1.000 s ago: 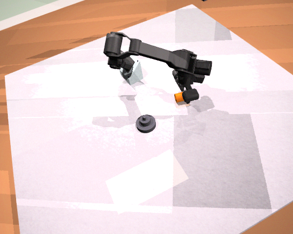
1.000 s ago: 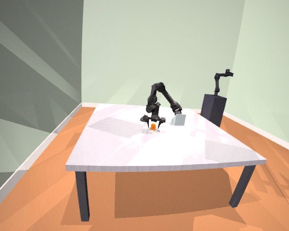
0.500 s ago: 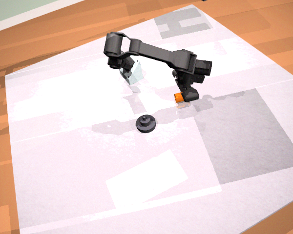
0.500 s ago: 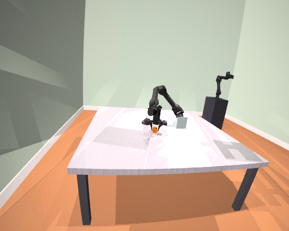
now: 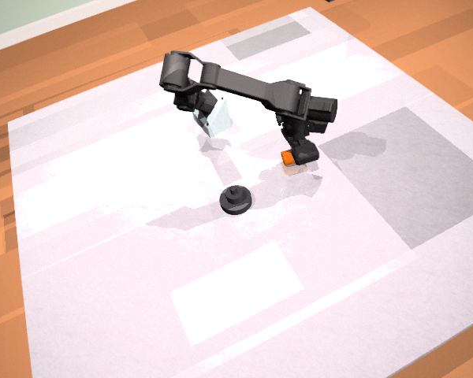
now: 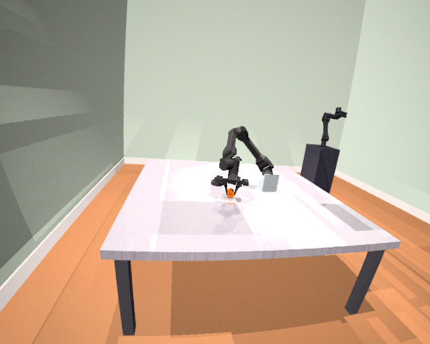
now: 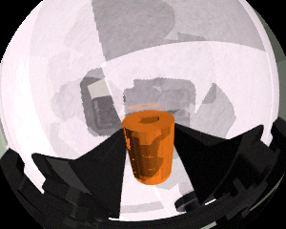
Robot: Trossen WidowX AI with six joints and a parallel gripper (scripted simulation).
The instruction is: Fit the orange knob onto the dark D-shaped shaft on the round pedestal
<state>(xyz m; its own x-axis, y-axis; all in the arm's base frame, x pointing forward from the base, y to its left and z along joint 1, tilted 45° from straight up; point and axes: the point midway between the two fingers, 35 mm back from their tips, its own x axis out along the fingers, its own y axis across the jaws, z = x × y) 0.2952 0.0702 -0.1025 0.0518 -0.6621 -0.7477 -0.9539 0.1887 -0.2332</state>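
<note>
My gripper tip is 10 mm to the left of the orange knob and 10 mm below it. The rest, counted from my gripper tip: dark pedestal (220 mm to the right, 20 mm ahead, 20 mm above).
</note>
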